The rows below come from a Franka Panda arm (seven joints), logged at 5 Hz.
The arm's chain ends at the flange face. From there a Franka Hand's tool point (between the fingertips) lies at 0.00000 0.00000 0.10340 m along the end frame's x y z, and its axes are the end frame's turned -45 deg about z.
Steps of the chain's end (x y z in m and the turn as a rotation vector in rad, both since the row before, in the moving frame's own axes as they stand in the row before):
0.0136 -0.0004 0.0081 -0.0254 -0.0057 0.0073
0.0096 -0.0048 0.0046 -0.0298 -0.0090 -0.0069
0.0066 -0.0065 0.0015 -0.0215 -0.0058 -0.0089
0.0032 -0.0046 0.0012 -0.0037 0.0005 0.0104
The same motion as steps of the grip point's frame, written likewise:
0.0076 0.0108 0.0081 -0.0139 -0.0220 0.0073
0.0074 0.0049 0.0045 -0.0147 -0.0274 -0.0069
0.0073 0.0012 0.0015 -0.0111 -0.0193 -0.0089
0.0053 -0.0007 0.0012 -0.0030 -0.0023 0.0104

